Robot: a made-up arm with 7 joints.
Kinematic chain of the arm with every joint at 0, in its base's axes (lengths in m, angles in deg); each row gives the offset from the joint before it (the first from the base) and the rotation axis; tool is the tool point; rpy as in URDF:
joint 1: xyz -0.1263 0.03 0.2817 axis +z
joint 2: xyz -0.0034 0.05 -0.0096 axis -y
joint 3: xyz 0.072 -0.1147 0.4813 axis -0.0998 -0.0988 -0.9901
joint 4: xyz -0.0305 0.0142 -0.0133 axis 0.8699 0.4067 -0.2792
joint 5: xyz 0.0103 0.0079 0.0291 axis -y
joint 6: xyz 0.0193 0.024 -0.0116 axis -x
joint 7: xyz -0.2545 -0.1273 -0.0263 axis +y
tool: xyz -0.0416 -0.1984 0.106 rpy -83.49 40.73 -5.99
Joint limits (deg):
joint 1: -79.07..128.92
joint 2: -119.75..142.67
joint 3: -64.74..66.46
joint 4: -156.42..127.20
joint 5: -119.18..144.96
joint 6: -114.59..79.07
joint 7: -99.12..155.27
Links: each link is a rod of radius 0.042 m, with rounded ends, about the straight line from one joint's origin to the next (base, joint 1, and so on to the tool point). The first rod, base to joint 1, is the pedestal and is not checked.
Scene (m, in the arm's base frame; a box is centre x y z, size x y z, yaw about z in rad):
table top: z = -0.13
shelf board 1: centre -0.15 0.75 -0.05 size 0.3 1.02 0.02 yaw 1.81
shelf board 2: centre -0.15 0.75 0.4 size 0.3 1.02 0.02 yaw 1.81
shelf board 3: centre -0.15 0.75 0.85 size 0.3 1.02 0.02 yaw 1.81
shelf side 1: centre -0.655 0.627 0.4 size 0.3 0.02 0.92 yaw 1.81
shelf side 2: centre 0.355 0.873 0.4 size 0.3 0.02 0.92 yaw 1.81
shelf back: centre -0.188 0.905 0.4 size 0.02 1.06 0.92 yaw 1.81
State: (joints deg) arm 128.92 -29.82 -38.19 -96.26 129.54 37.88 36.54
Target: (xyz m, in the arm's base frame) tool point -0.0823 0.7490 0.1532
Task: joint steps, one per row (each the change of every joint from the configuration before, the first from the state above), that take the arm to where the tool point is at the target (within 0.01 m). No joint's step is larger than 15 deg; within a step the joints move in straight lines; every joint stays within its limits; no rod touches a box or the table.
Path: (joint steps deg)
1: 0.00 10.12 4.69 11.26 3.86 10.30 -14.40
2: 0.00 10.12 4.69 11.27 3.85 10.30 -14.40
3: 0.00 10.12 4.69 11.26 3.85 10.29 -14.39
4: 0.00 10.12 4.69 11.27 3.86 10.30 -14.40
5: -3.85 -14.62 -4.23 -3.01 -3.65 -2.29 10.37
6: -3.86 -14.61 -4.24 -3.00 -3.64 -2.30 10.38
7: -3.85 -14.61 -4.23 -3.01 -3.65 -2.29 10.37
8: -3.85 -14.62 -4.23 -3.01 -3.65 -2.30 10.38
9: -3.86 -14.61 -4.23 -3.00 -3.64 -2.29 10.37
10: -1.93 -3.33 1.22 -10.46 -0.14 -10.23 -0.80
11: -1.92 -3.33 1.22 -10.46 -0.13 -10.23 -0.80
12: -1.93 -3.33 1.22 -10.46 -0.13 -10.22 -0.80

